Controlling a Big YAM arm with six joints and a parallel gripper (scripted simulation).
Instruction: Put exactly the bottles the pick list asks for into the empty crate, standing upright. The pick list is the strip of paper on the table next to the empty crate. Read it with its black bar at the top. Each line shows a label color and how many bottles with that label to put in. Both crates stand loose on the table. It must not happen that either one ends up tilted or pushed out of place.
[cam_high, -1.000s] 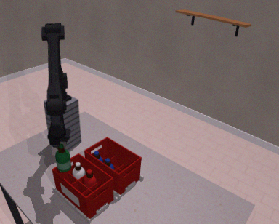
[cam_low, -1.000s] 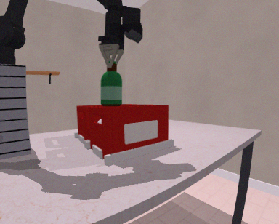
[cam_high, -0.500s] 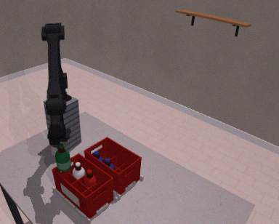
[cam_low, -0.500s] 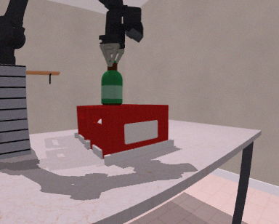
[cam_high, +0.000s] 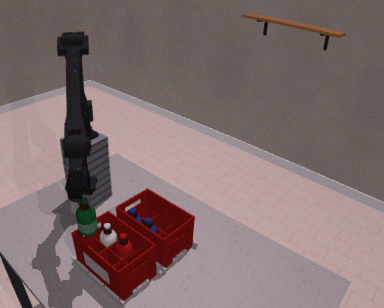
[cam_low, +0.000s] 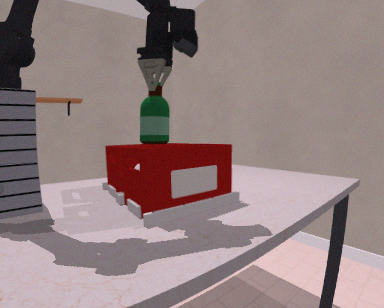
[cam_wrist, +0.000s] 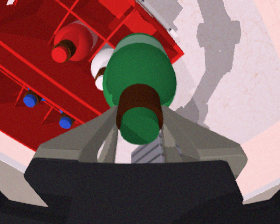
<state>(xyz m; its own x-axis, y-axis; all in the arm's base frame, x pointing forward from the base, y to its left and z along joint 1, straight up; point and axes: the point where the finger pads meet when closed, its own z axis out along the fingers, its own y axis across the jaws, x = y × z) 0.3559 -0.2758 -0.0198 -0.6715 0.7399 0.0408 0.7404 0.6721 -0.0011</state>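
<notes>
My hand is 6 cm above the green-label bottle. The rest, counted from my hand: blue bottle (2 cm ahead, 22 cm to the left, 23 cm below); then white-label bottle (1 cm ahead, 8 cm to the left, 23 cm below); then red-label bottle (10 cm ahead, 9 cm to the left, 23 cm below).
</notes>
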